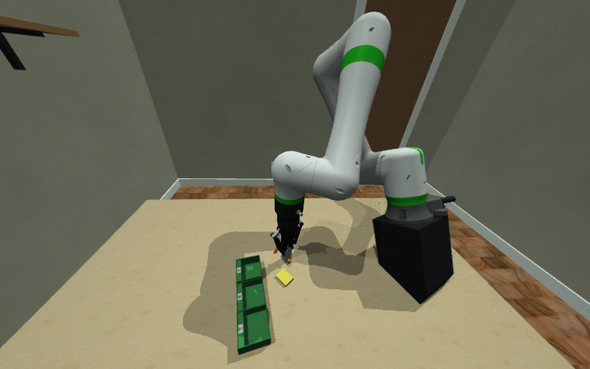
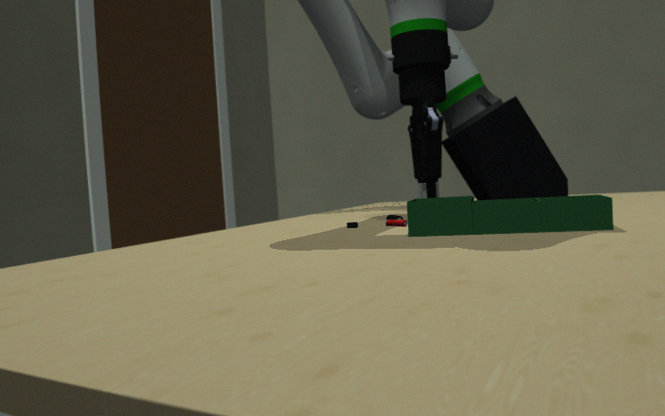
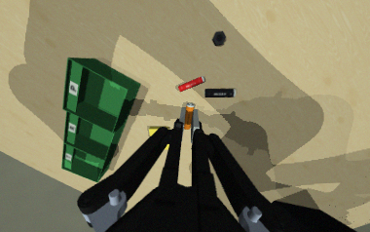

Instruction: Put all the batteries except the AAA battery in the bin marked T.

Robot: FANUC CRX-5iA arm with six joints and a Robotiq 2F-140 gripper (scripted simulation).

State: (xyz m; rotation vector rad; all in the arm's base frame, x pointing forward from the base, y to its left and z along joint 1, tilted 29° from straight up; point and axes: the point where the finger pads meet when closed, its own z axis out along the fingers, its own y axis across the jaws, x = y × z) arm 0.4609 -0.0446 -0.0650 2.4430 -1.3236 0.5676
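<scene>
Right now my hand is 10 mm past the black battery, 70 mm to the left of it and 30 mm above it. Round my hand: flat yellow block 10 mm ahead, 80 mm to the left, 30 mm below; then red battery 30 mm ahead, 50 mm to the right, 30 mm below; then orange battery 30 mm below.
</scene>
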